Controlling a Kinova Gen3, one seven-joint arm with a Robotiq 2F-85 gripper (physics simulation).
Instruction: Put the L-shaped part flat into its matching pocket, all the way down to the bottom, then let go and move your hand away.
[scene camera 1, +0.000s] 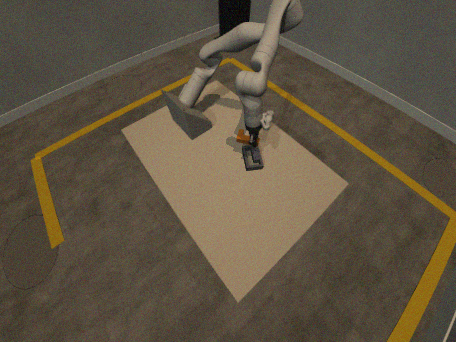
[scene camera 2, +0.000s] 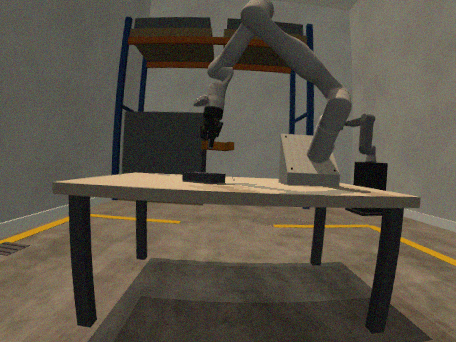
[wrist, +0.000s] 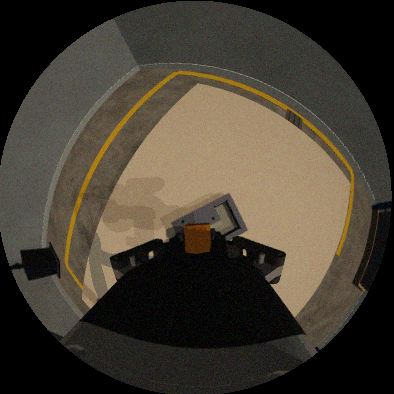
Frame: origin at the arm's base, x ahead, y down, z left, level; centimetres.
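Seen in the pictures: gripper, fingertip midpoint: (scene camera 1: 255, 143) (scene camera 2: 207, 149) (wrist: 197, 235); arm's base, link origin: (scene camera 1: 185, 103) (scene camera 2: 316, 155).
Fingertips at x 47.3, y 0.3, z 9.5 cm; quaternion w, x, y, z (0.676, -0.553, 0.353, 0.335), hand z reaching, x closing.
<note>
Offsets run from my fingertips to a thing's middle.
The orange L-shaped part {dz -0.9, dx -4.0, dy -1.5 cm} (scene camera 1: 241, 135) (scene camera 2: 226, 146) (wrist: 198, 240) is in the air, held between the fingers of my gripper (scene camera 1: 254, 143) (scene camera 2: 211, 145) (wrist: 197, 235), which is shut on it. In scene camera 2 the part extends sideways from the fingertips, clear above the block. The dark grey block with the pocket {dz -1.2, dx +1.0, dy +10.9 cm} (scene camera 1: 255, 167) (scene camera 2: 204, 177) (wrist: 197, 216) lies on the table. Its pocket shows in scene camera 1. In the wrist view the held part and the gripper hide some of the block and pocket. The part's full outline is partly hidden by the fingers.
The table top (scene camera 1: 225, 225) (scene camera 2: 235, 198) (wrist: 225, 140) bears the block. A grey wedge-shaped mount (scene camera 1: 190, 122) (scene camera 2: 310, 178) stands at the arm's base. A tall shelf rack (scene camera 2: 121, 90) and a second small arm on a black stand (scene camera 2: 370, 176) are beyond the table.
</note>
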